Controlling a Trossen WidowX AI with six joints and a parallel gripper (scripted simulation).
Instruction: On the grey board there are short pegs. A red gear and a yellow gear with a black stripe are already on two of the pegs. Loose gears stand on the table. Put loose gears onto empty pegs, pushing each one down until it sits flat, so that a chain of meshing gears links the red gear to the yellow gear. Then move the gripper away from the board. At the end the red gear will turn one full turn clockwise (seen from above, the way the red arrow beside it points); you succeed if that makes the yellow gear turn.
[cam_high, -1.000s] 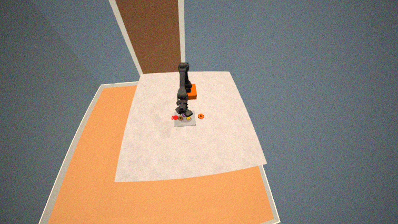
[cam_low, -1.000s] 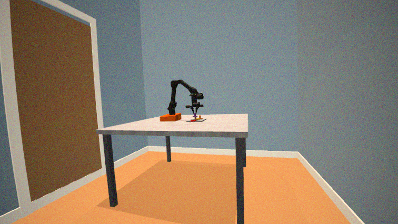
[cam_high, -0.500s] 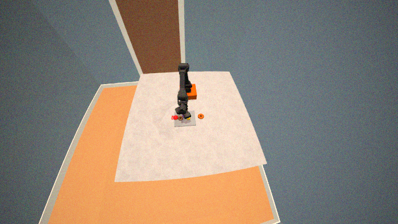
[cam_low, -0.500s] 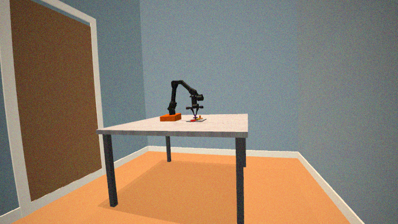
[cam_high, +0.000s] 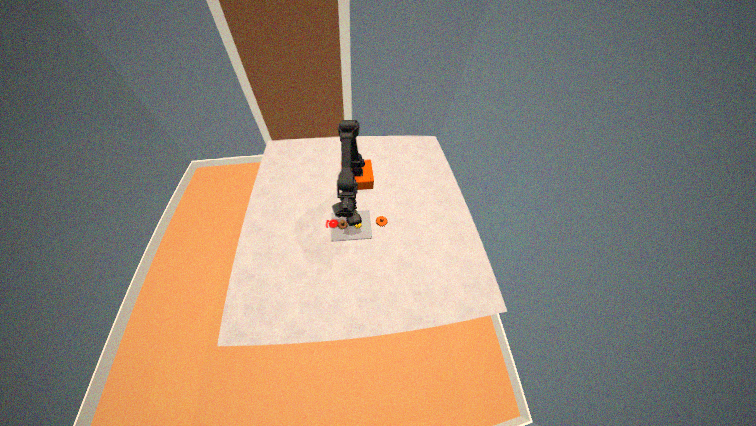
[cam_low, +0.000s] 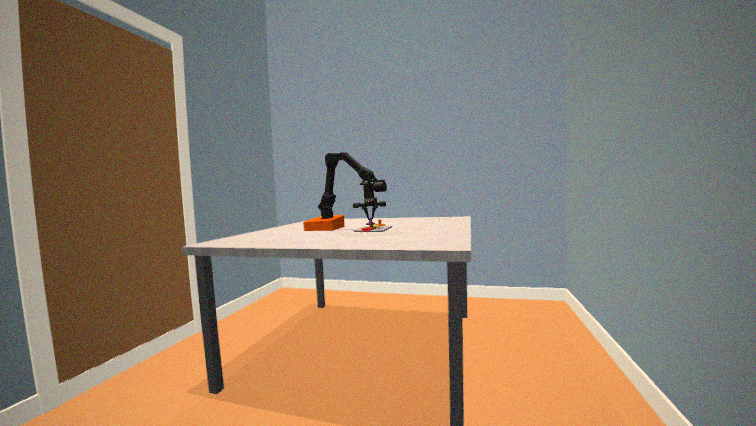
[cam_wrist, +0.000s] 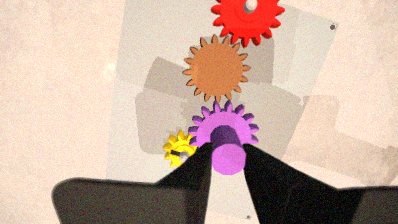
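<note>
Right now the yellow gear is 20 mm ahead of my gripper tip, 40 mm to the left of it and 40 mm below it. Round my gripper tip: red gear (20 mm ahead, 90 mm to the right, 40 mm below); then purple gear (10 mm below); then brown gear (20 mm ahead, 40 mm to the right, 30 mm below).
</note>
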